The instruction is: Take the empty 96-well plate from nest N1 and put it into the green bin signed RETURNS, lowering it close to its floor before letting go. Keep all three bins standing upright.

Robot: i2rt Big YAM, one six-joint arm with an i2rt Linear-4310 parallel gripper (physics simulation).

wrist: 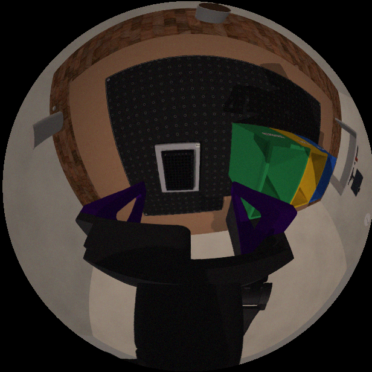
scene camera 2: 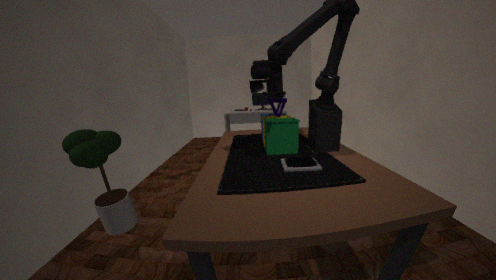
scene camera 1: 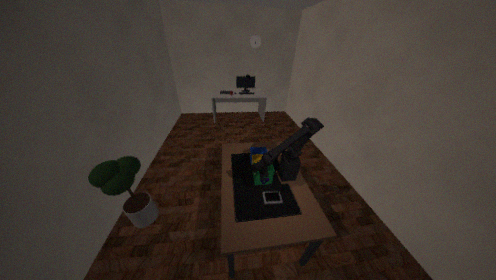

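Seen in the pictures: gripper, between the fingertips: (scene camera 2: pixel 277 115) (scene camera 1: pixel 262 179); arm's base, origin of its link: (scene camera 2: pixel 324 105) (scene camera 1: pixel 291 157).
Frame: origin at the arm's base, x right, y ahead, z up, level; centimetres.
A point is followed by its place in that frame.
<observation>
The black 96-well plate (scene camera 1: pixel 272 196) {x -25.7, y 21.9, z -22.8 cm} (scene camera 2: pixel 301 162) {x -28.1, y 22.2, z -22.5 cm} (wrist: pixel 179 171) sits flat inside a pale frame-like nest (scene camera 1: pixel 273 202) {x -30.9, y 22.1, z -24.1 cm} (scene camera 2: pixel 302 169) {x -31.4, y 22.6, z -24.2 cm} (wrist: pixel 177 148) on the dark mat. The small label at the nest's corner is too small to read. The green bin (scene camera 1: pixel 257 180) {x -10.1, y 33.4, z -18.5 cm} (scene camera 2: pixel 281 137) {x -9.9, y 27.8, z -15.7 cm} (wrist: pixel 245 155) stands upright beside the nest; its sign is not legible. My gripper (scene camera 1: pixel 265 180) {x -22.9, y 32.0, z -2.7 cm} (scene camera 2: pixel 278 114) {x -22.9, y 32.0, z -2.7 cm} (wrist: pixel 188 186) has purple fingers spread wide open, with nothing between them. It hangs above the mat by the green bin, higher than the plate. In the wrist view the plate shows beyond the fingertips.
A yellow bin (scene camera 1: pixel 257 158) {x 14.9, y 30.0, z -12.2 cm} (wrist: pixel 314 170) and a blue bin (scene camera 1: pixel 258 149) {x 28.0, y 27.0, z -10.0 cm} (wrist: pixel 327 172) stand upright in a row behind the green one. The arm's base (scene camera 1: pixel 288 170) {x -6.4, y 2.8, z -10.9 cm} (scene camera 2: pixel 325 125) {x -6.4, y 2.1, z -10.7 cm} stands to the right of the bins. The perforated mat (scene camera 1: pixel 250 207) {x -33.4, y 42.6, z -25.0 cm} (scene camera 2: pixel 250 175) {x -32.9, y 44.2, z -25.0 cm} (wrist: pixel 150 100) lies on the wooden table (scene camera 2: pixel 300 215) {x -56.0, y 30.2, z -26.3 cm}.
</observation>
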